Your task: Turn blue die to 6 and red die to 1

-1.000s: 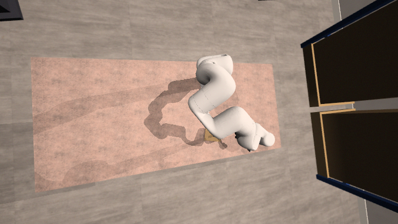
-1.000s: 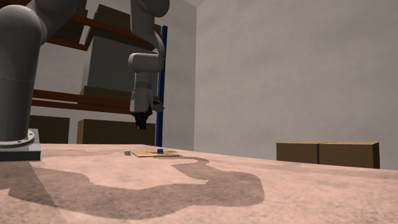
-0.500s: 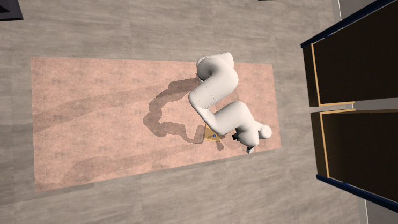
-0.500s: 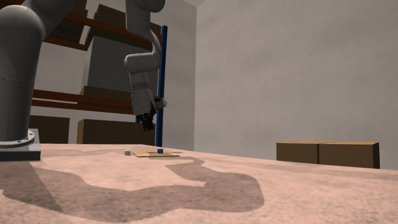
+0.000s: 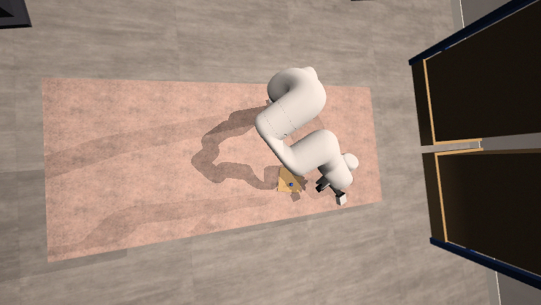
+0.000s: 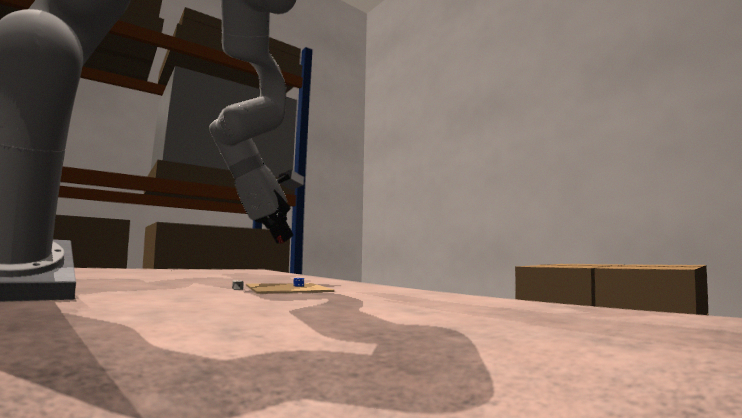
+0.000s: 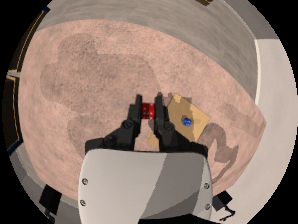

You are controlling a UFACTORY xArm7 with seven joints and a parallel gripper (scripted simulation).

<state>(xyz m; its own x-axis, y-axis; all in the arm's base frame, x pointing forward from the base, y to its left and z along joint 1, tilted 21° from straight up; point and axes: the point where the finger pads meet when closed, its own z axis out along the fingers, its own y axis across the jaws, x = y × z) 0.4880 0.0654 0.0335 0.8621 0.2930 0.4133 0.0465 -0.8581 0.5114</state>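
Right now my hand is 160 mm past the white die, 110 mm above it and 80 mm to the left of it. Also, from my hand: tan mat: 120 mm to the right, 110 mm below, 70 mm behind; red die: 20 mm below; blue die: 120 mm to the right, 100 mm below, 40 mm behind.
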